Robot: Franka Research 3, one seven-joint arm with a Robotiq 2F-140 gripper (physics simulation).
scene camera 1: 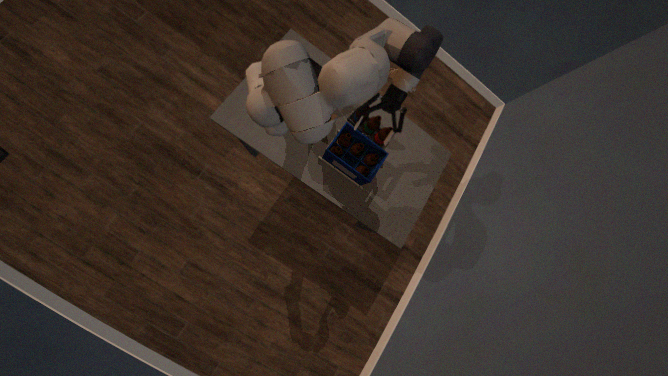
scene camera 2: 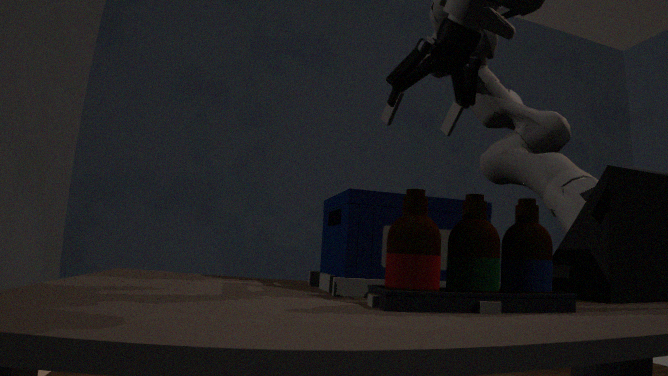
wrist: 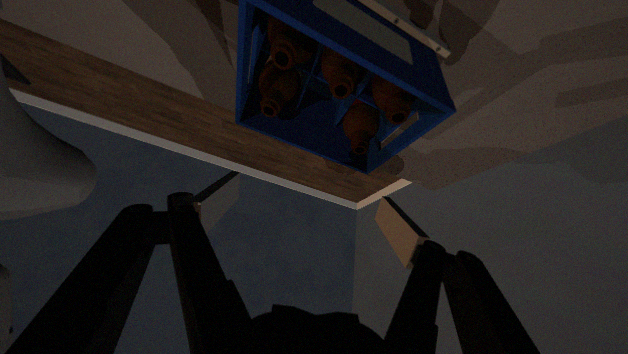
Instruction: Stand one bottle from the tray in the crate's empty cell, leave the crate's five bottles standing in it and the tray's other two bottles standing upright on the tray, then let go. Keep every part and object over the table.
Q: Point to a red-banded brown bottle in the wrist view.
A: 361, 122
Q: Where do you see a light strip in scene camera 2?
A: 342, 287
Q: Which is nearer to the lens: the red-banded brown bottle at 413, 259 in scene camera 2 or the blue-banded bottle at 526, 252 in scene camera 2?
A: The red-banded brown bottle.
